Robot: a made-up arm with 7 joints. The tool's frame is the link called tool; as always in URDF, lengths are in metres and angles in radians. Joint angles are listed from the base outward.
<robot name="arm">
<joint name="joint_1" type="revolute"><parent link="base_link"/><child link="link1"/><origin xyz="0 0 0.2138" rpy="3.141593 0 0"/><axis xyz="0 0 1"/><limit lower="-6.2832" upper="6.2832"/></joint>
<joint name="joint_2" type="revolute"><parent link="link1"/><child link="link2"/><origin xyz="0 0.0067 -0.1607" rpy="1.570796 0 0"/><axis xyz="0 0 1"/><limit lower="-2.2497" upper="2.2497"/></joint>
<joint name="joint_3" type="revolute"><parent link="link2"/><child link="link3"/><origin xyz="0 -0.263 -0.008" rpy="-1.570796 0 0"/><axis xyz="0 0 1"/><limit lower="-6.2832" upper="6.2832"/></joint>
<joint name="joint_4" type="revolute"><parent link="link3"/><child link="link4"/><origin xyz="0 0.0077 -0.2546" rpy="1.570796 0 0"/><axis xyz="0 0 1"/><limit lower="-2.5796" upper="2.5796"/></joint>
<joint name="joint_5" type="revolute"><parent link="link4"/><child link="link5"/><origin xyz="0 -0.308 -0.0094" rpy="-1.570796 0 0"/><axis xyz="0 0 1"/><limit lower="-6.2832" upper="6.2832"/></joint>
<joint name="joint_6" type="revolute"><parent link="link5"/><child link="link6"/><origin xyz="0 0.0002 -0.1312" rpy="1.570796 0 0"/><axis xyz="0 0 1"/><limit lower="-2.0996" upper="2.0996"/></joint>
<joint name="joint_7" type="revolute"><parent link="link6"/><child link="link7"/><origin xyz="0 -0.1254 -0.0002" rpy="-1.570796 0 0"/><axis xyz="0 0 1"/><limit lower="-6.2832" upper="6.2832"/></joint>
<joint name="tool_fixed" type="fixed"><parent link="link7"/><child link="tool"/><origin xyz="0 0 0"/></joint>
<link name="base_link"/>
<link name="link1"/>
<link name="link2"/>
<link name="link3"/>
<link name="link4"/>
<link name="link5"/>
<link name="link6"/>
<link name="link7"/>
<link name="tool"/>
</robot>
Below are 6 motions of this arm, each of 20 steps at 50 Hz.
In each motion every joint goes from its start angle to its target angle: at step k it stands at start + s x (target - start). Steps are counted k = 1, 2, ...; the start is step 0. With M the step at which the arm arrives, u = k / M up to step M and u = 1 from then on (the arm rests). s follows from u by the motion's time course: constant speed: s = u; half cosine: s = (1 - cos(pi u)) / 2; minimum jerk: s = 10 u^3 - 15 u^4 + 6 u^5.
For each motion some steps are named. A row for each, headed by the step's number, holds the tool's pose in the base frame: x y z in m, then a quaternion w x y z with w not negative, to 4 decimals.
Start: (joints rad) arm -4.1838 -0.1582 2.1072 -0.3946 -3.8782 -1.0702 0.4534
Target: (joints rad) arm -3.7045 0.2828 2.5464 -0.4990 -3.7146 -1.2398 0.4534
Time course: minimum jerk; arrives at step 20
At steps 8, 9, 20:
8: -0.0268 -0.1105 1.3793 0.0629 -0.7381 0.5459 -0.3914
9: -0.0618 -0.1396 1.3724 0.0615 -0.7035 0.5864 -0.3967
20: -0.3365 -0.2428 1.2816 0.0447 -0.4337 0.8088 -0.3948

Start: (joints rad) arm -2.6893 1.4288 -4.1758 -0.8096 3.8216 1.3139 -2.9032
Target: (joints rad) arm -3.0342 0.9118 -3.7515 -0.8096 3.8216 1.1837 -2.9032
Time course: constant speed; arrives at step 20
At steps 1, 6, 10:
1: -0.8591 0.0699 0.2423 0.1936 0.0026 -0.1771 -0.9650
6: -0.8741 0.0295 0.3175 0.2277 -0.0326 -0.0987 -0.9682
10: -0.8800 -0.0035 0.3827 0.2512 -0.0669 -0.0388 -0.9648

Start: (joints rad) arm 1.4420 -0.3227 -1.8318 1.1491 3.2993 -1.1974 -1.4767
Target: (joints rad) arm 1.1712 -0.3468 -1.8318 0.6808 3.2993 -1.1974 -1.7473
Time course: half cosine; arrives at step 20
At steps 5, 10, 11, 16, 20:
5: 0.4047 0.3652 0.9557 0.8023 0.1858 -0.3925 -0.4096
10: 0.3361 0.4183 1.0289 0.7766 0.2885 -0.4060 -0.3857
11: 0.3186 0.4278 1.0446 0.7703 0.3115 -0.4064 -0.3800
16: 0.2381 0.4572 1.1070 0.7414 0.4077 -0.3980 -0.3546
20: 0.2127 0.4625 1.1243 0.7321 0.4356 -0.3924 -0.3468

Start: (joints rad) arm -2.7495 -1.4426 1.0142 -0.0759 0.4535 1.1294 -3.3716
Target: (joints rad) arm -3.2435 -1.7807 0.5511 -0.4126 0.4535 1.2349 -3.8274
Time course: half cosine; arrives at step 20
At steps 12, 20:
12: 1.0008 -0.0291 0.2047 0.4144 0.7713 0.0834 -0.4759
20: 0.9466 0.1208 0.0511 0.3265 0.7272 0.2593 -0.5453

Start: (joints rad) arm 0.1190 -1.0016 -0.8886 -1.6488 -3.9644 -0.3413 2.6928
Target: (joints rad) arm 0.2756 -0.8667 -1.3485 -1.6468 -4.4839 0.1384 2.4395
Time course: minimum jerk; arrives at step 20
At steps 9, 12, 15, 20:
9: -0.6311 -0.4021 0.4409 0.5639 -0.0718 0.5082 0.6469
12: -0.6000 -0.4218 0.5173 0.5655 -0.2001 0.5401 0.5903
15: -0.5717 -0.4317 0.5794 0.5529 -0.2991 0.5552 0.5446
20: -0.5567 -0.4347 0.6099 0.5427 -0.3464 0.5593 0.5223

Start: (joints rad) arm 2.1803 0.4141 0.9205 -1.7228 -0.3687 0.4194 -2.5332
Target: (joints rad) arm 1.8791 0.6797 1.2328 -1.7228 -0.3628 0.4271 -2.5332
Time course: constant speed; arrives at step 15
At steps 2, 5, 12, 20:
2: 0.4121 -0.1738 0.9453 0.1253 -0.8366 0.0209 0.5328
5: 0.4110 -0.2067 0.9346 0.1492 -0.8336 0.0034 0.5318
12: 0.4239 -0.2796 0.8910 0.2045 -0.8167 -0.0392 0.5382
20: 0.4358 -0.3074 0.8643 0.2274 -0.8051 -0.0578 0.5447

